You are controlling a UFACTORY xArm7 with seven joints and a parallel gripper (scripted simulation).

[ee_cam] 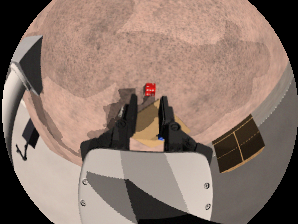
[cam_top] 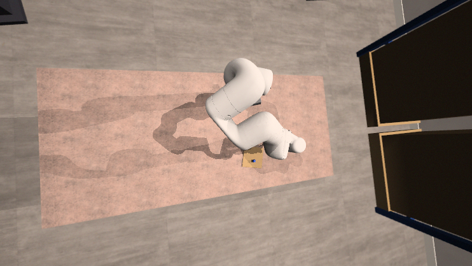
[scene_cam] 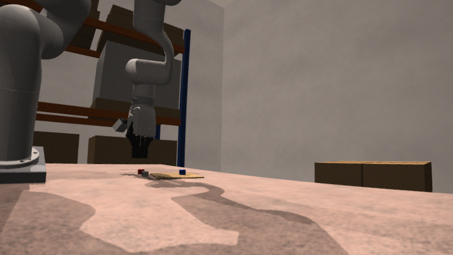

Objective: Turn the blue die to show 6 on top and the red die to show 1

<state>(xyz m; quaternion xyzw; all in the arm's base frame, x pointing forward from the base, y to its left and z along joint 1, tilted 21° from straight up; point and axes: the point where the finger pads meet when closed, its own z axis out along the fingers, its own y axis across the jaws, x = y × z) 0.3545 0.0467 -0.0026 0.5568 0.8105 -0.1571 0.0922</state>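
Right now the red die is 6 cm below my hand and 1 cm to the right of it. Round my hand: tan mat 11 cm to the right, 7 cm below, 6 cm ahead; then blue die 12 cm to the right, 9 cm ahead, 6 cm below; then white die 8 cm to the right, 6 cm below, 2 cm behind.
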